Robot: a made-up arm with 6 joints.
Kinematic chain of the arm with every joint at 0, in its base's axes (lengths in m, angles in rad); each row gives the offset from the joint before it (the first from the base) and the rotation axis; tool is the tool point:
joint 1: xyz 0 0 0.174 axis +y
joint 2: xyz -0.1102 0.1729 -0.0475 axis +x
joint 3: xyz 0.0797 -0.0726 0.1 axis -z
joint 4: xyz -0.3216 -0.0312 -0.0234 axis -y
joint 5: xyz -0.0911 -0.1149 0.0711 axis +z
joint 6: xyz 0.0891 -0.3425 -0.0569 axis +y
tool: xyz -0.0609 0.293 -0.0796
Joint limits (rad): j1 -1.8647..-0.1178 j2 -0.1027..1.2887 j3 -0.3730..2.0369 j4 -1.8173..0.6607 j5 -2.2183..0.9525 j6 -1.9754..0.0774
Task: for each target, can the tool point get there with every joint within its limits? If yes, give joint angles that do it. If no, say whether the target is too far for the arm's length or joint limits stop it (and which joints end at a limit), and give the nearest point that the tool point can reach.
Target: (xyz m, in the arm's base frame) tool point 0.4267 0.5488 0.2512
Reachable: no: joint limits stop it (at a limit: joint 1, joint 2, joint 4, joint 5) | nearest point 0.2082 0.5770 0.1849 | short by 0.230 m
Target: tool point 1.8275 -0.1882 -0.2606
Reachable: no: too far | nearest point 0.6518 -0.0150 -0.0901 | short by 1.201 m
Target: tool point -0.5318 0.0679 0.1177
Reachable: yes | joints -0.3694 1.0582 0.9771 -1.2530 -1.5235 -1.3243
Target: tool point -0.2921 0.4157 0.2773
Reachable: yes | joints -0.2991 0.8776 1.4965 0.3780 -1.4304 -0.0798
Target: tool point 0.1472 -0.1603 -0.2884
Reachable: yes | joints -1.2578 1.0041 -0.1522 -1.5906 -0.9138 -0.6396
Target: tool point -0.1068 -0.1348 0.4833
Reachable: no: joint limits stop it (at a limit: joint 1, joint 2, joint 3, joint 4, joint 5) | nearest point -0.1578 -0.0409 0.5001 | short by 0.108 m
